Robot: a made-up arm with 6 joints. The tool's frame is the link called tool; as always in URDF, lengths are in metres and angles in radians. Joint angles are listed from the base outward. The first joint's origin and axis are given. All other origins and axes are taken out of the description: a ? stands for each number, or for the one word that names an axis. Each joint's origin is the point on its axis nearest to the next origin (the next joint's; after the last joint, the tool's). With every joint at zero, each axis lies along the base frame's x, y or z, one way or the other. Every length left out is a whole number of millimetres.
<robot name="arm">
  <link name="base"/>
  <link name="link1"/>
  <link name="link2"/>
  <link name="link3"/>
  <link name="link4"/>
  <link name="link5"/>
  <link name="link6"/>
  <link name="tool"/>
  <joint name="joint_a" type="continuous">
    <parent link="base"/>
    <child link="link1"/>
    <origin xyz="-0.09 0 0.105" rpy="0 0 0"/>
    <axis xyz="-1 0 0"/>
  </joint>
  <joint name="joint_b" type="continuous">
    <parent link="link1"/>
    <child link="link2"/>
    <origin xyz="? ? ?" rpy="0 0 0"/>
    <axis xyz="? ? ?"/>
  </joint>
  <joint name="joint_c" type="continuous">
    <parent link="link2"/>
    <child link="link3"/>
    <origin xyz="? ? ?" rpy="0 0 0"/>
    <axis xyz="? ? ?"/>
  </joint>
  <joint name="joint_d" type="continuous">
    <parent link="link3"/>
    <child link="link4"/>
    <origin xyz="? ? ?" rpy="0 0 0"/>
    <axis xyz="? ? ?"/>
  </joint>
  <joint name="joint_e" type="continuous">
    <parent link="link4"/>
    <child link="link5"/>
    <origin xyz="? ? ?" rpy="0 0 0"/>
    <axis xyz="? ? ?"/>
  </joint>
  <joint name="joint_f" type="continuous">
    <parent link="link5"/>
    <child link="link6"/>
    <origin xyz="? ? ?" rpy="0 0 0"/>
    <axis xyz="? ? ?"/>
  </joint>
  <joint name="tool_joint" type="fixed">
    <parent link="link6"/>
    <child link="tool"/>
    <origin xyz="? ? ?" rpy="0 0 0"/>
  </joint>
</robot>
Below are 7 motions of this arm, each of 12 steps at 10 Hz.
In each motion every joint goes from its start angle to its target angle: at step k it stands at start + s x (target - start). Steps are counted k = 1, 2, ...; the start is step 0. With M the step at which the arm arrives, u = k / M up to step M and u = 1 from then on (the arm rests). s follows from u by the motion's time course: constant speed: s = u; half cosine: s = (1 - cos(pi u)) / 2; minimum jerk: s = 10 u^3 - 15 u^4 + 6 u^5.
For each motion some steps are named. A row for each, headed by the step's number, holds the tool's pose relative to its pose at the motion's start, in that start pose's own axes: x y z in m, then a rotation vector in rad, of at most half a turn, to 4 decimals.
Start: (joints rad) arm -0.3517 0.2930 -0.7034 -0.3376 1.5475 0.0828
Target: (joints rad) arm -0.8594 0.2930 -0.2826 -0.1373 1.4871 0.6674
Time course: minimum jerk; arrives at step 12
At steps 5, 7, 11, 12:
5: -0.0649 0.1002 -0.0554 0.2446 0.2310 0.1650
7: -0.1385 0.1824 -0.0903 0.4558 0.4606 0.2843
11: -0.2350 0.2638 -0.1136 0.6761 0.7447 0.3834
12: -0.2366 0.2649 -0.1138 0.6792 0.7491 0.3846

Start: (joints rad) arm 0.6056 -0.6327 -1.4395 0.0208 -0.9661 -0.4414
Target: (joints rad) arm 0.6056 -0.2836 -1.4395 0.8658 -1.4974 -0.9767
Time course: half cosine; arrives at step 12
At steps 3, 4, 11, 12:
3: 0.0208 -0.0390 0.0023 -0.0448 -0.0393 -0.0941
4: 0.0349 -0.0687 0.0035 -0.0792 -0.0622 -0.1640
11: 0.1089 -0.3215 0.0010 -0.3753 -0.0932 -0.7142
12: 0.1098 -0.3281 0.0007 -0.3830 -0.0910 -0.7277

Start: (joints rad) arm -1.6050 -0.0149 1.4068 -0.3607 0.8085 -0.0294
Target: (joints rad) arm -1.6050 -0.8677 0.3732 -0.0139 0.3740 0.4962
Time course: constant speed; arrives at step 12
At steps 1, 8, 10, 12:
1: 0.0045 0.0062 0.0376 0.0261 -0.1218 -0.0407
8: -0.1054 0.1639 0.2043 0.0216 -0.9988 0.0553
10: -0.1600 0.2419 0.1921 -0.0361 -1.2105 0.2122
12: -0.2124 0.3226 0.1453 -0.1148 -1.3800 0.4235

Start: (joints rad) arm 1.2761 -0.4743 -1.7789 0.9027 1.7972 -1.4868
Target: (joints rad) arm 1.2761 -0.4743 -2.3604 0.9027 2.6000 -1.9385
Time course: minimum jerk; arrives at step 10
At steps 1, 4, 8, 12:
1: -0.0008 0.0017 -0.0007 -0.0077 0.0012 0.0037
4: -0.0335 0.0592 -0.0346 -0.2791 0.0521 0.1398
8: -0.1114 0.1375 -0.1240 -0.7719 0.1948 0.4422
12: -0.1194 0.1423 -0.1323 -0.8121 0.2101 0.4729

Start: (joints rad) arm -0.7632 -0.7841 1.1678 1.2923 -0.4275 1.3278
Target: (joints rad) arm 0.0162 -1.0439 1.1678 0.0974 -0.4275 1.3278
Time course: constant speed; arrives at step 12
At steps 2, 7, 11, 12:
2: 0.0023 -0.0330 0.0599 -0.2956 0.0052 0.0287
7: -0.0191 -0.1191 0.2757 -1.0299 0.0148 -0.0266
11: -0.0876 -0.1502 0.5082 -1.5855 0.0382 -0.2124
12: -0.1146 -0.1483 0.5704 -1.7157 0.0489 -0.2800

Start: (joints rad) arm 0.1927 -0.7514 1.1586 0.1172 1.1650 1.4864
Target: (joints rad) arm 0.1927 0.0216 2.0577 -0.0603 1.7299 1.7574
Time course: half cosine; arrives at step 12
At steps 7, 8, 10, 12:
7: -0.0945 -0.1872 0.0608 0.3414 0.3565 -0.9020
8: -0.1323 -0.2166 0.0704 0.3494 0.4344 -1.0762
10: -0.1960 -0.2542 0.0935 0.3173 0.5514 -1.3350
12: -0.2200 -0.2660 0.1055 0.2913 0.5929 -1.4268

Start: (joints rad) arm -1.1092 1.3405 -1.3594 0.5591 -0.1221 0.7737
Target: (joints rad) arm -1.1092 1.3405 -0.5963 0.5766 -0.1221 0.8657
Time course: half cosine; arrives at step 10
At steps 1, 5, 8, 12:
1: 0.0013 -0.0068 -0.0015 0.0015 0.0044 -0.0181
5: 0.0010 -0.1400 -0.0291 0.0292 0.0801 -0.3728
8: -0.0373 -0.2478 -0.0487 0.0498 0.1300 -0.6774
12: -0.0512 -0.2713 -0.0525 0.0540 0.1398 -0.7497

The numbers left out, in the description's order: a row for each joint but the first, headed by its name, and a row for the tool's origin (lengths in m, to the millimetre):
joint_b: xyz 0 -0.101 -0.458, axis 0 0 -1
joint_c: xyz 0.31 0.066 0, axis 0 1 0
joint_d: xyz 0.133 0 -0.04, axis 1 0 0
joint_e: xyz 0 0.171 0.023, axis 0 1 0
joint_f: xyz 0.23 0 -0.082, axis 1 0 0
tool: xyz 0 0.081 0.034

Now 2 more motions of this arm.
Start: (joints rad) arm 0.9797 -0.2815 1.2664 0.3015 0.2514 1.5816
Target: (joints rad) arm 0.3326 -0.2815 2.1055 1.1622 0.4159 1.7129
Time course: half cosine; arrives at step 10
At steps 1, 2, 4, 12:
1: -0.0019 -0.0053 -0.0113 0.0256 0.0147 -0.0240
2: -0.0086 -0.0206 -0.0438 0.0985 0.0552 -0.0952
4: -0.0472 -0.0728 -0.1542 0.3358 0.1689 -0.3604
12: -0.2399 -0.1924 -0.3820 0.8012 0.2052 -1.0958

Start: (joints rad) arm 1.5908 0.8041 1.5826 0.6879 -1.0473 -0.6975
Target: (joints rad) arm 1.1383 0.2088 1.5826 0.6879 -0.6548 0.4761
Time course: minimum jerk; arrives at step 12
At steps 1, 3, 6, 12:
1: -0.0026 0.0025 -0.0010 0.0046 0.0015 0.0048
3: -0.0545 0.0493 -0.0199 0.0932 0.0368 0.0962
6: -0.2895 0.1893 -0.0881 0.4396 0.2754 0.4162
12: -0.6120 0.2576 -0.1525 0.8057 0.7554 0.6653

